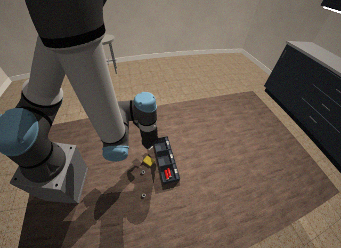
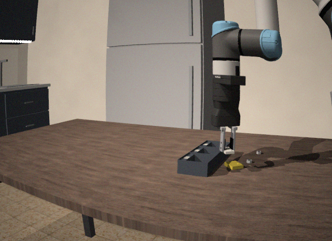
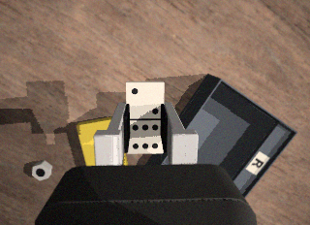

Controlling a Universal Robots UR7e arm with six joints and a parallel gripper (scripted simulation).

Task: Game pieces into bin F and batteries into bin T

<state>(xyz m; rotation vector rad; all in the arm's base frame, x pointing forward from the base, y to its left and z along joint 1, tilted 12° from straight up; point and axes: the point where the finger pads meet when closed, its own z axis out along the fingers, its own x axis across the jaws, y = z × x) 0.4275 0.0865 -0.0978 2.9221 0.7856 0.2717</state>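
Right now the dark three-compartment bin is 7 cm ahead of my hand, 8 cm to the right of it and 6 cm below it. From my hand the other things lie so: white domino: 1 cm below; then battery: 6 cm ahead, 16 cm to the right, 7 cm below; then yellow block: 1 cm behind, 6 cm to the right, 7 cm below.
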